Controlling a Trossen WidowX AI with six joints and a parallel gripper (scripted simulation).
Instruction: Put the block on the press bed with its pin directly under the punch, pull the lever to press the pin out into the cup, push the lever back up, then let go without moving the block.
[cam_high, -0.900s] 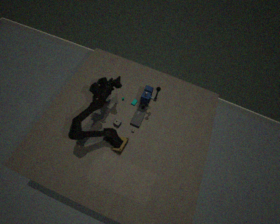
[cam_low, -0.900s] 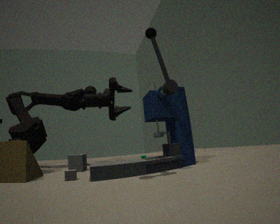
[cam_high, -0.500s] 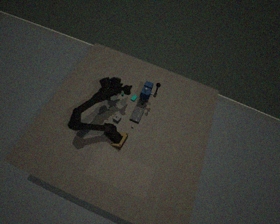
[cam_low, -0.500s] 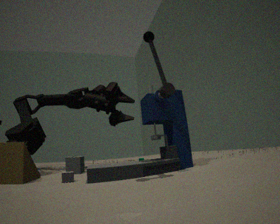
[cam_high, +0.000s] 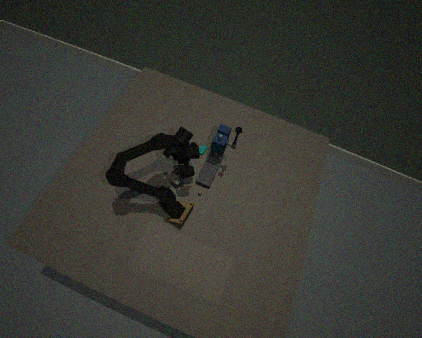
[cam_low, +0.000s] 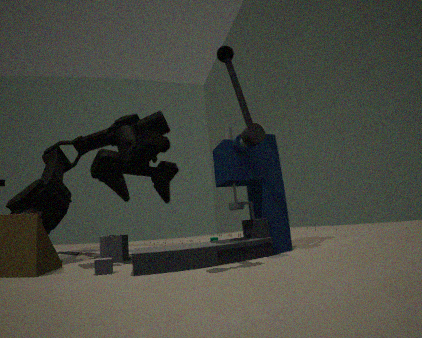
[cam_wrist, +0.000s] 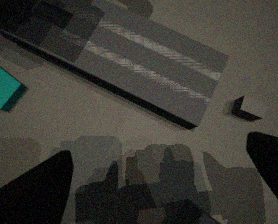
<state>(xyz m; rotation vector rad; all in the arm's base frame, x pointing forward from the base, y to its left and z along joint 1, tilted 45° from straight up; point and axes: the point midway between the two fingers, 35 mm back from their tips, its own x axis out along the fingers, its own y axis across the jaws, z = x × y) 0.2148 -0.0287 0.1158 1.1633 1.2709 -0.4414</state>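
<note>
The pale round pin lies 8 cm behind my gripper tip, 5 cm to the left of it and 10 cm below it. Round my gripper tip: teal block: 17 cm ahead, 2 cm to the left, 10 cm below; dark lever: 15 cm ahead, 13 cm to the right, 16 cm above; thin punch: 15 cm ahead, 6 cm to the right, 4 cm above.
</note>
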